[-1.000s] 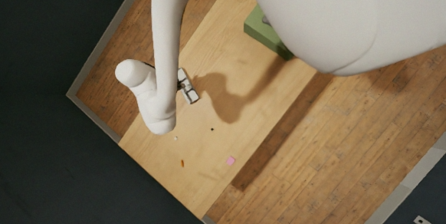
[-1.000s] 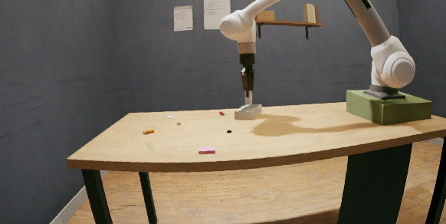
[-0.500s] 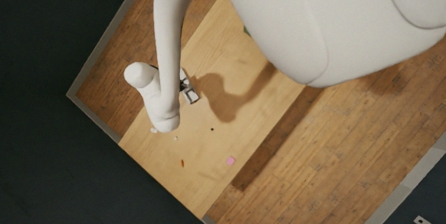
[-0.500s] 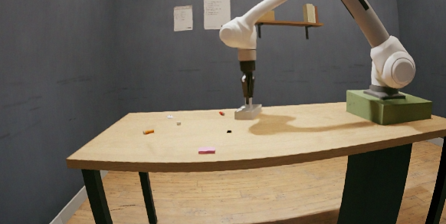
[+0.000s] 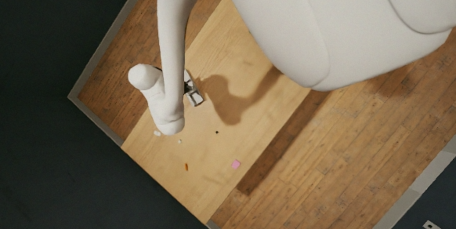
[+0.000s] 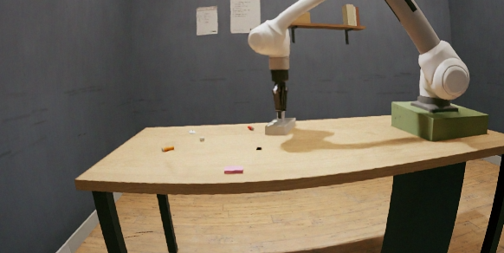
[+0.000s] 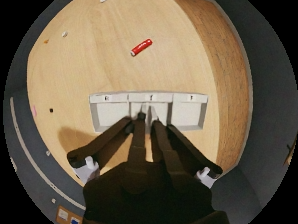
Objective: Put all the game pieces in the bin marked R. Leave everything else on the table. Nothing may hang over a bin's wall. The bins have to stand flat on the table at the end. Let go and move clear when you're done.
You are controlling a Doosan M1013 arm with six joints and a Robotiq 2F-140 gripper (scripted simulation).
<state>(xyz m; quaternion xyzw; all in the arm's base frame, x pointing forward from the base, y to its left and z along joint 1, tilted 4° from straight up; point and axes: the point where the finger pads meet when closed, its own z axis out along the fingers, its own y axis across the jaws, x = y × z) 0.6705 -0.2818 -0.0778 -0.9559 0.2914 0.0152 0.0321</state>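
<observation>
My hand is 10 mm to the left of the grey bin and 30 mm above it. Round my hand: red piece: 130 mm ahead, 40 mm to the right, 40 mm below; then white cube: 340 mm ahead, 150 mm to the left, 40 mm below; then black piece: 140 mm ahead, 320 mm to the left, 50 mm below.
</observation>
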